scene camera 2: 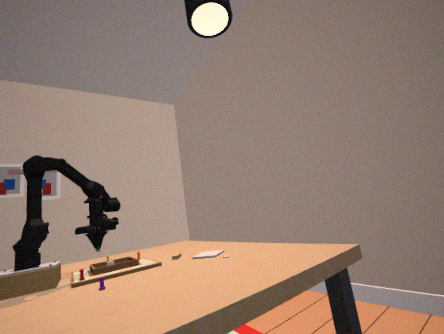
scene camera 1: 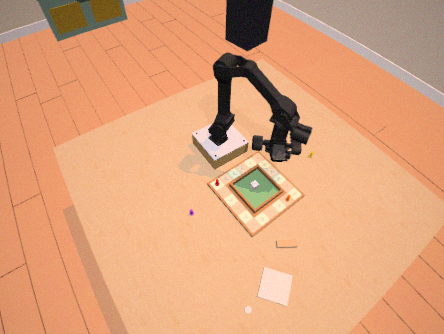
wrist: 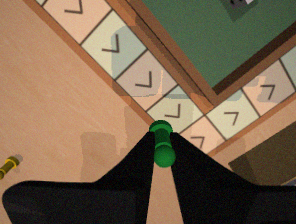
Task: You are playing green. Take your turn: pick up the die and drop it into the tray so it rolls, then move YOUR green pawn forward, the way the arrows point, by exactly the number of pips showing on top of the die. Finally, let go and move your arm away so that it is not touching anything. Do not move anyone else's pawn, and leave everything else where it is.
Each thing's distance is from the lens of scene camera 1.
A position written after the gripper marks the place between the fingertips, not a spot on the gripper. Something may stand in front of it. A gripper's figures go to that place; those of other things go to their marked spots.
gripper [scene camera 1: 272, 157]: 1.06 m
white sheet [scene camera 1: 275, 286]: 0.94 m
